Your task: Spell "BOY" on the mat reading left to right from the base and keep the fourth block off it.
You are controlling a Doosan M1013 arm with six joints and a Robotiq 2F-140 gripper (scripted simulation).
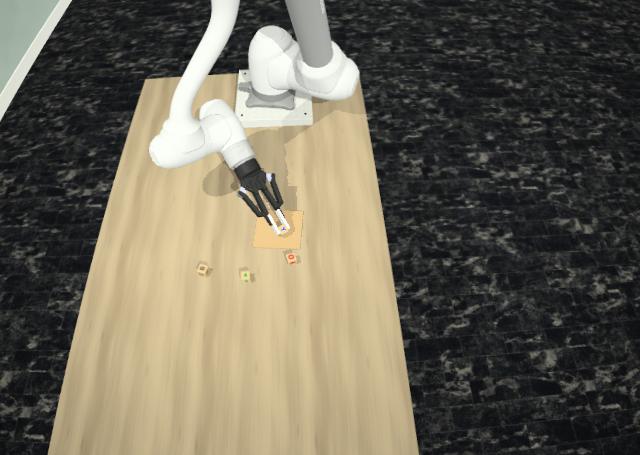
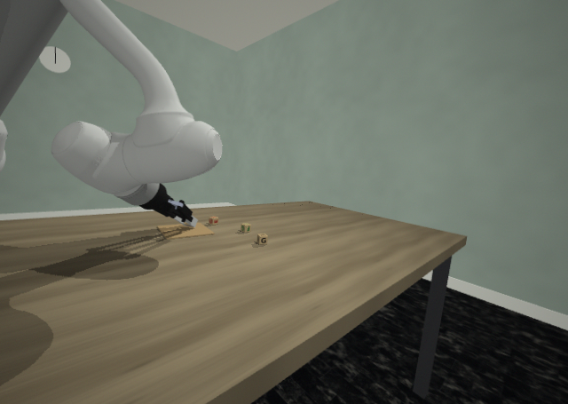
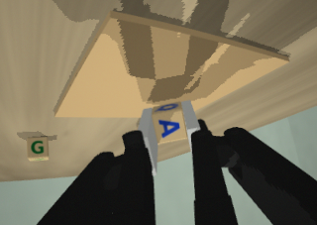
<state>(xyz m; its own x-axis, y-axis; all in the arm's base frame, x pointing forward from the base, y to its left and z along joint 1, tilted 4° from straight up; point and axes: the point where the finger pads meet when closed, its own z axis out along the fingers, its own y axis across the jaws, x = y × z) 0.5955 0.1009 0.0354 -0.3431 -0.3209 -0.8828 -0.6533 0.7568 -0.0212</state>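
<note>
The tan square mat is 40 mm below my hand.
</note>
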